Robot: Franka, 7 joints.
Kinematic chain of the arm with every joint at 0, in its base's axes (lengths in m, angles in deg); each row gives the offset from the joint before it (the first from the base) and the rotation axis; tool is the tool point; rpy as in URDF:
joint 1: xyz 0 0 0.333 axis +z
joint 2: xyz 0 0 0 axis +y
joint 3: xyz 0 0 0.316 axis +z
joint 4: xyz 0.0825 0 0 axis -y
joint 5: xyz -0.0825 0 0.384 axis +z
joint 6: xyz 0 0 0 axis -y
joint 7: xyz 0.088 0 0 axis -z
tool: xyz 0 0 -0.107 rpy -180 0 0
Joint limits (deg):
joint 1: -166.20..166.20
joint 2: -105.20..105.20
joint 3: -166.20..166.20
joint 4: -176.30..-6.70
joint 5: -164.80..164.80
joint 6: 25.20..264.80
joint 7: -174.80..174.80
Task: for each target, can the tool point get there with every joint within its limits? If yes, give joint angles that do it. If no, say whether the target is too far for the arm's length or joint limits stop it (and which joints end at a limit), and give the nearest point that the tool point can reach.
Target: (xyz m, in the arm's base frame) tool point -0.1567 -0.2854 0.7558
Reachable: yes | joints -34.71 64.10 -127.84 -131.25 41.00 238.23 -60.87
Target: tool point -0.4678 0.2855 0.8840
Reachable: yes | joints 56.42 9.19 97.72 -73.98 -86.07 154.82 114.90
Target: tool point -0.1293 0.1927 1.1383
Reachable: yes | joints 66.63 -8.01 33.22 -30.44 -139.30 162.43 -58.60
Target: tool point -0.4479 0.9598 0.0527
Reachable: no: too far | nearest point -0.3507 0.7515 0.1135 | short by 0.238 m
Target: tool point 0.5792 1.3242 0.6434
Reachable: no: too far | nearest point 0.3361 0.7685 0.5131 | short by 0.620 m
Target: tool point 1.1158 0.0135 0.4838
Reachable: no: too far | nearest point 0.8501 0.0103 0.4479 | short by 0.268 m
